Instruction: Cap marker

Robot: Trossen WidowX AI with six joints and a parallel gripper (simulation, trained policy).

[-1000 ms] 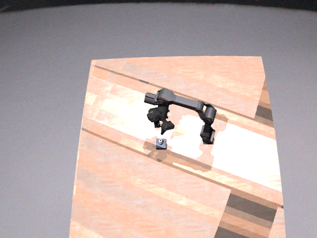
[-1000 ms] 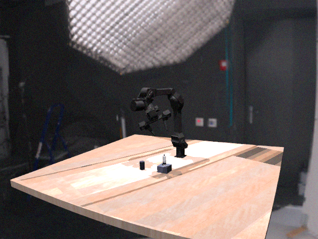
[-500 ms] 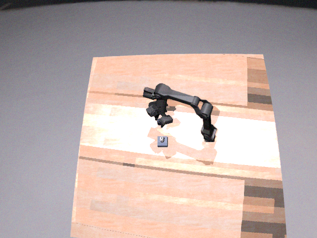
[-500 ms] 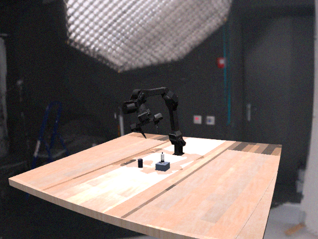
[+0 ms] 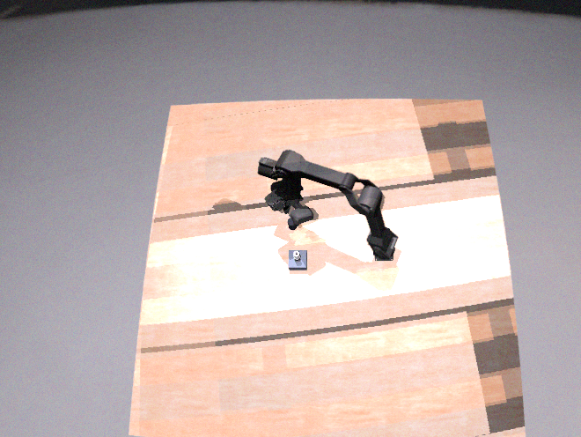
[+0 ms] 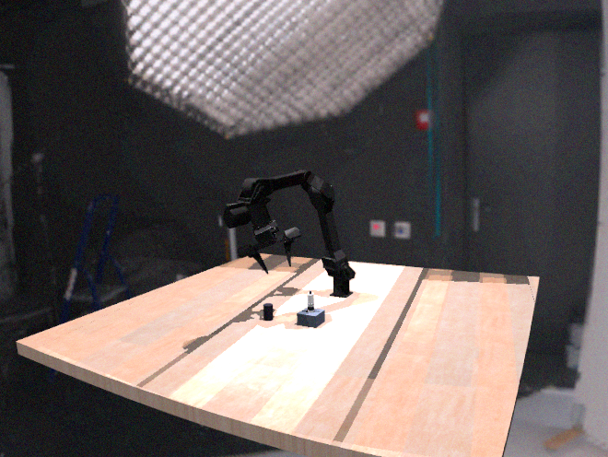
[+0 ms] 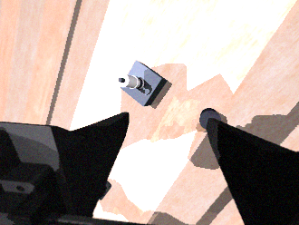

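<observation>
The dark cap is 130 mm below my gripper tip, 40 mm to the right of it and 10 mm ahead of it. The rest, counted from my gripper tip: blue-grey holder block: 140 mm below, 90 mm to the left, 10 mm behind.
</observation>
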